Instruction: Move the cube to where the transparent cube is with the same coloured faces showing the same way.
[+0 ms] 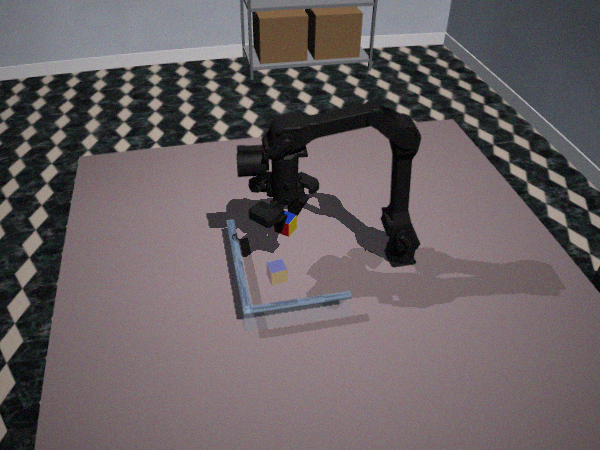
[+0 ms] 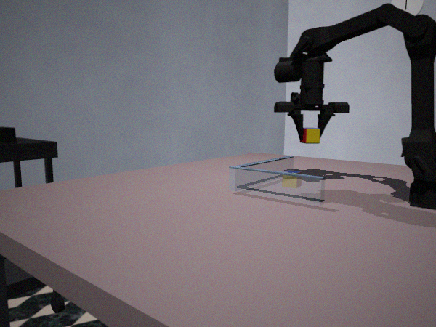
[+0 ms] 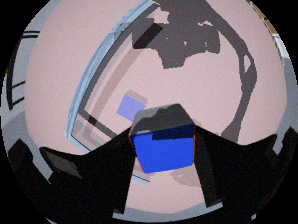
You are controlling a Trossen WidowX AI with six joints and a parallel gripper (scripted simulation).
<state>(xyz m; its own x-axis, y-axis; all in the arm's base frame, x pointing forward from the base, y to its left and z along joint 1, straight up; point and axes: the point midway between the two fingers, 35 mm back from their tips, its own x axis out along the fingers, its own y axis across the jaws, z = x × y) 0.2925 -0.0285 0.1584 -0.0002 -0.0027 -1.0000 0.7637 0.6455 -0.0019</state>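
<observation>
The transparent cube is 14 cm below my hand, 4 cm to the left of it and 3 cm ahead of it.
</observation>
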